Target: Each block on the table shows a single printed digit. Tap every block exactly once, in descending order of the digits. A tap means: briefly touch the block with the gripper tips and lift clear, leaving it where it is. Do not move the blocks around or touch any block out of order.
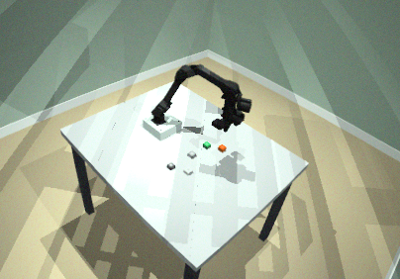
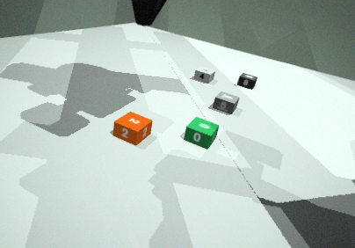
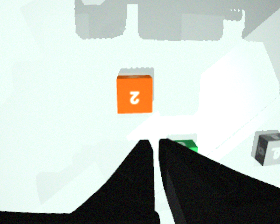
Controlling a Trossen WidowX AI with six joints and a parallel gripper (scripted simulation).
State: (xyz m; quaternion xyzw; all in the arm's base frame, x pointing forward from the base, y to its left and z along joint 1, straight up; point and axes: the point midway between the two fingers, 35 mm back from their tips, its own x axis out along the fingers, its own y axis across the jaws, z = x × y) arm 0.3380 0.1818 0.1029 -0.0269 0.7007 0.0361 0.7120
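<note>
My gripper tip is now 120 mm above the green block marked 0, 70 mm past it and 50 mm to the left of it. The rest, counted from my gripper tip: grey block: 170 mm to the right, 120 mm below, 60 mm behind; then white block: 260 mm to the right, 120 mm below, 20 mm ahead; then orange block marked 2: 120 mm below.
</note>
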